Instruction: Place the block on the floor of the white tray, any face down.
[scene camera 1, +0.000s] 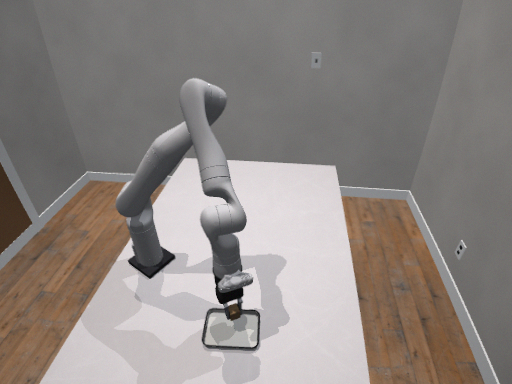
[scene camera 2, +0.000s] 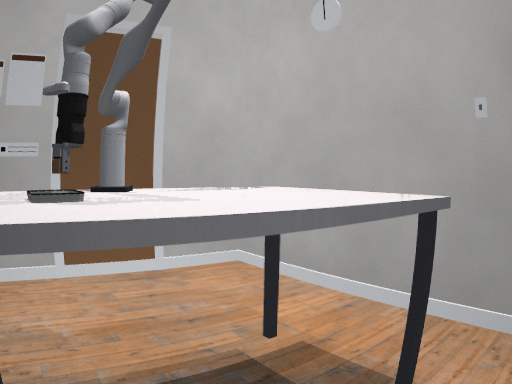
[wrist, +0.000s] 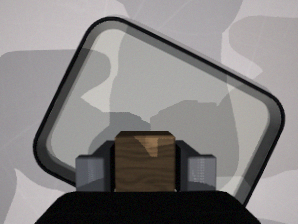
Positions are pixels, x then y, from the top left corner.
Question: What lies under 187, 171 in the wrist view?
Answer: The gripper.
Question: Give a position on a white tray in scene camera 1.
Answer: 244, 332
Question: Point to a brown wooden block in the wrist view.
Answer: At 144, 160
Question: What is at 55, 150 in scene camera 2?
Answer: The gripper.
